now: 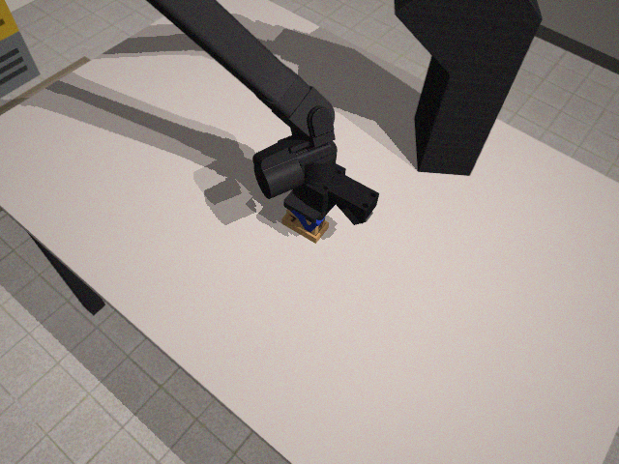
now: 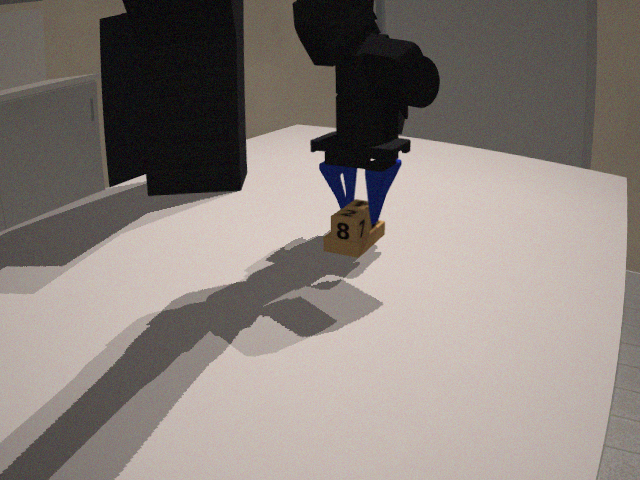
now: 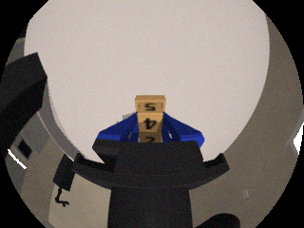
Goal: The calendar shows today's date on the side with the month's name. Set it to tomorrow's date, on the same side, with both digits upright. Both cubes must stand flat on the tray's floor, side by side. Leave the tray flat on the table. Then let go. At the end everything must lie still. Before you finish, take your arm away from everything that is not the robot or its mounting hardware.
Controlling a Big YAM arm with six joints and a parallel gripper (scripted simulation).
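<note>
Right now the wooden tray is 2 cm to the right of my hand and 2 cm below it. Round my hand: wooden digit cube: 3 cm to the right.
</note>
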